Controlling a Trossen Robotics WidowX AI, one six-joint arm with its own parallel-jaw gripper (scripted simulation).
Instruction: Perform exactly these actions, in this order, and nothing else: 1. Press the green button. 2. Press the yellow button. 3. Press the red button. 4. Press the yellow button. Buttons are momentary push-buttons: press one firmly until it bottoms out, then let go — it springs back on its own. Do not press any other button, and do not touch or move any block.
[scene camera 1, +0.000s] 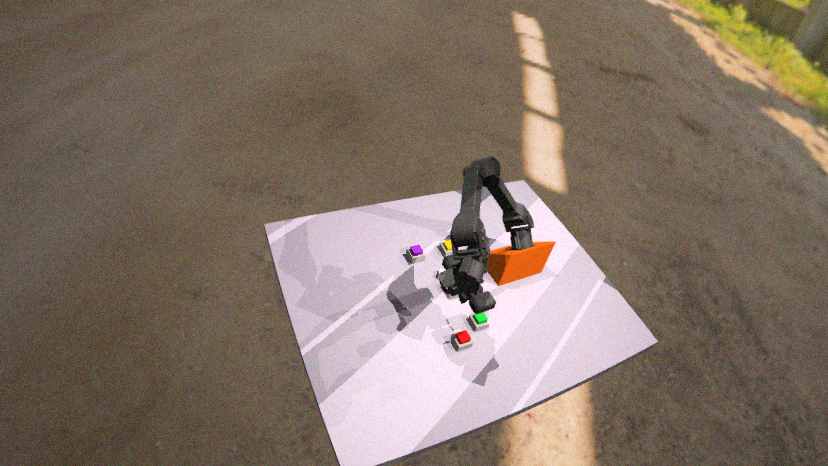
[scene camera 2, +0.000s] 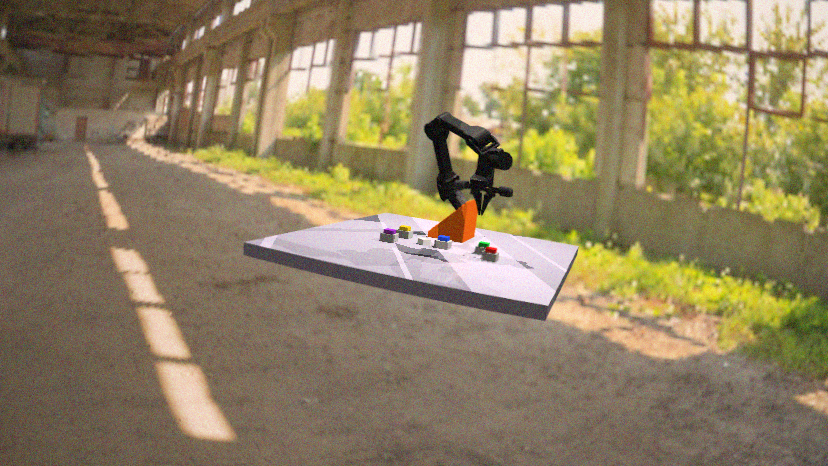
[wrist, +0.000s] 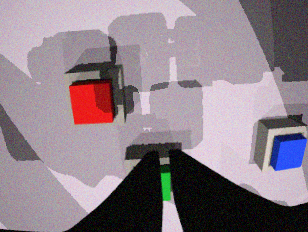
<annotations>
The gripper shows in scene camera 1, in scene camera 2 (480, 215) and in the wrist view. One and the same spot on the gripper: (wrist: 198, 191) is (scene camera 1: 459, 294).
</annotations>
